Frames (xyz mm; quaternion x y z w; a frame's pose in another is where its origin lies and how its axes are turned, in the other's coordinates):
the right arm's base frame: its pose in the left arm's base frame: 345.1 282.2 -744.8 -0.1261 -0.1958 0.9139 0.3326
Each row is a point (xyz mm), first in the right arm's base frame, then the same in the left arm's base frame.
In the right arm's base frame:
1: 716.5 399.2 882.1
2: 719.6 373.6 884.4
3: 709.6 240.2 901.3
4: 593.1 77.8 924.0
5: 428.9 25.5 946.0
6: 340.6 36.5 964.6
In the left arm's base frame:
1: -731.2 231.2 -206.5
2: -720.1 250.5 -193.5
3: -644.2 333.0 -118.5
4: -474.7 364.2 -14.8
5: -330.7 287.0 44.3
6: -277.6 216.2 64.9

